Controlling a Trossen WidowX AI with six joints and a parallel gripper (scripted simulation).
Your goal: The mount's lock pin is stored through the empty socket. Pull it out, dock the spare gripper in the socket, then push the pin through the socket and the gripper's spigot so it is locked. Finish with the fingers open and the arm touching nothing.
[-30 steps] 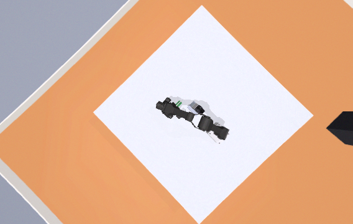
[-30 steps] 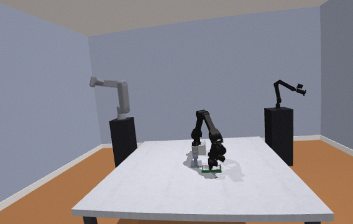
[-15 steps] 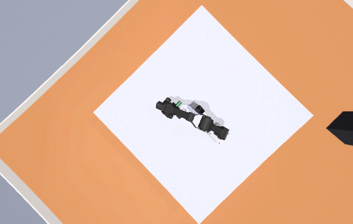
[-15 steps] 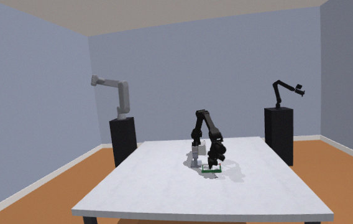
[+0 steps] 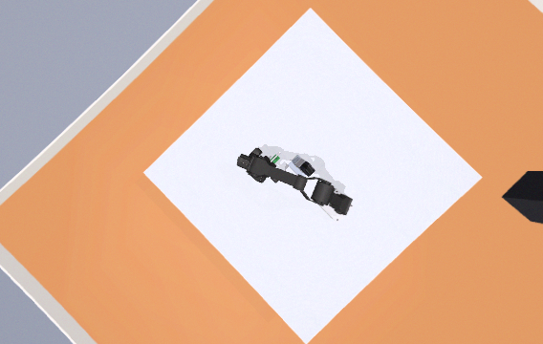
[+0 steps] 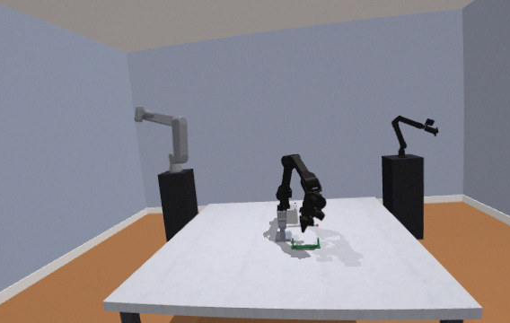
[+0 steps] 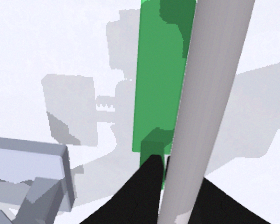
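My gripper tip is 1 cm to the right of the green strip and 5 cm above it. Also, from my gripper tip: spare gripper (13 cm behind, 10 cm to the right, 4 cm above); then bluish-grey socket (12 cm behind, 10 cm to the right, 3 cm below).
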